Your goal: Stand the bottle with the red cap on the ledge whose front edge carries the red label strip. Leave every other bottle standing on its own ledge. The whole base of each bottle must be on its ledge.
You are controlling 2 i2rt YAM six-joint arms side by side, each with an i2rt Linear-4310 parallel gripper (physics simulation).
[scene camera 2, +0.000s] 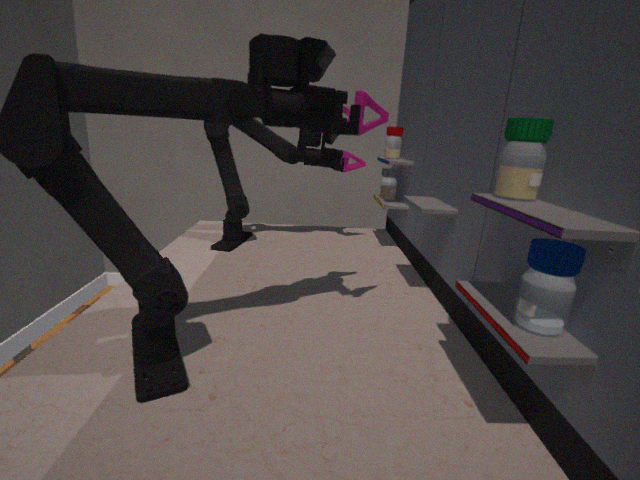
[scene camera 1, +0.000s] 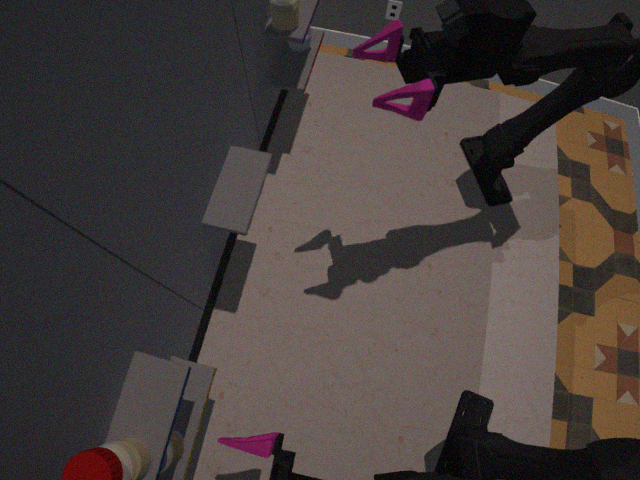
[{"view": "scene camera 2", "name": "right gripper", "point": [371,117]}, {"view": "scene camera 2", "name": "blue-capped bottle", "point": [547,289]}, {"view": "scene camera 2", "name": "red-strip ledge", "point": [498,299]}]
